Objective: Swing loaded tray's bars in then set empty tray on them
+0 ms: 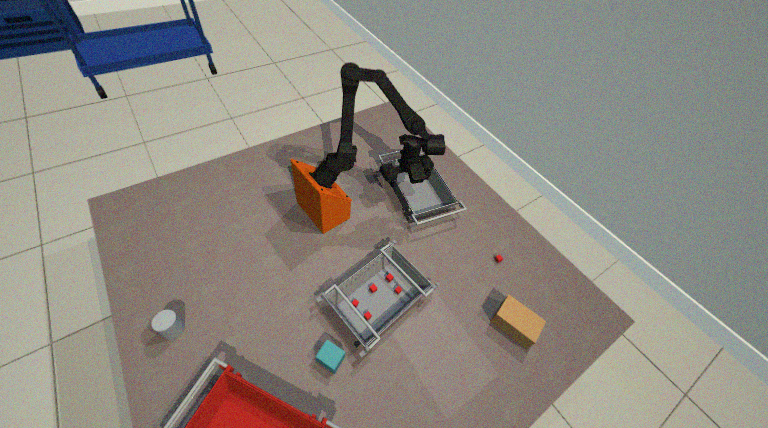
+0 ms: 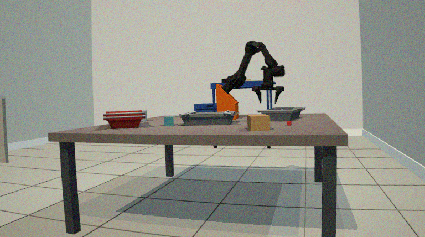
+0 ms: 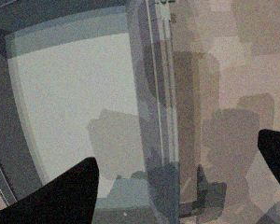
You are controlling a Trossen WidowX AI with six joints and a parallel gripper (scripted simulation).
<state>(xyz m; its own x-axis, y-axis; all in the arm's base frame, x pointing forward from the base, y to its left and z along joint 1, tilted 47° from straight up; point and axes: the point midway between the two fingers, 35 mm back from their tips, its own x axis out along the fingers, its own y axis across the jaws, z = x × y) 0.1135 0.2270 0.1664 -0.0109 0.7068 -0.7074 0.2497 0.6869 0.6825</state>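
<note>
The tray lies 90 mm to the left of my gripper tip, 50 mm below it and 10 mm ahead of it. The rest, counted from my gripper tip: teal cube 520 mm to the right, 310 mm ahead, 70 mm below; tan box 570 mm ahead, 70 mm below, 30 mm to the right; grey cylinder 810 mm to the right, 60 mm below, 20 mm behind.
</note>
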